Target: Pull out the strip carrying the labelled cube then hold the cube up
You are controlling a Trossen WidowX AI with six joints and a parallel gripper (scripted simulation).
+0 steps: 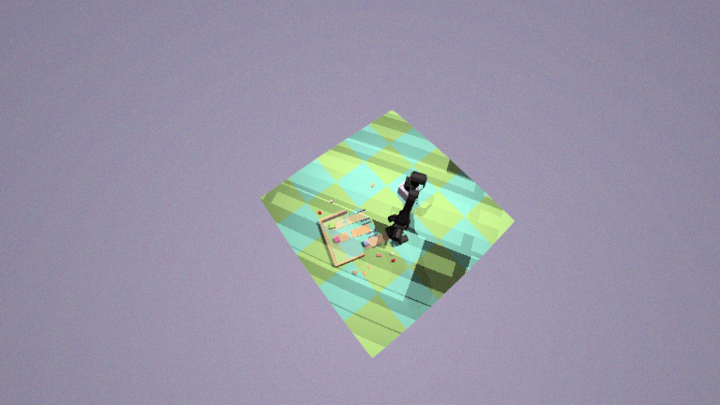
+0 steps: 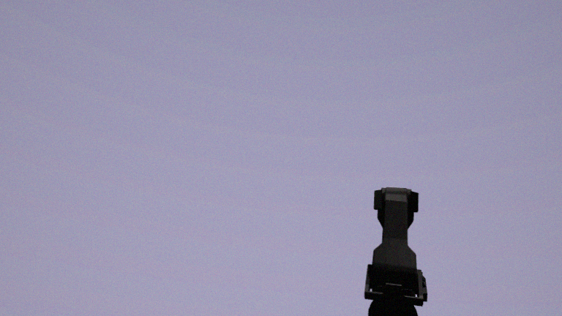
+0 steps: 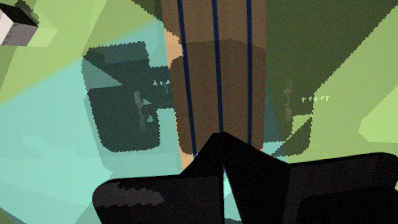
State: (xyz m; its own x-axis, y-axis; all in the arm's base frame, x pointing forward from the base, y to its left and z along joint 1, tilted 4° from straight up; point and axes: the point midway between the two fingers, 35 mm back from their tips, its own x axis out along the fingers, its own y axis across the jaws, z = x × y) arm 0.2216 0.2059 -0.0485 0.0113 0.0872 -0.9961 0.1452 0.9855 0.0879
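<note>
My gripper tip is 100 mm short of the strip and 20 mm to the left of it.
</note>
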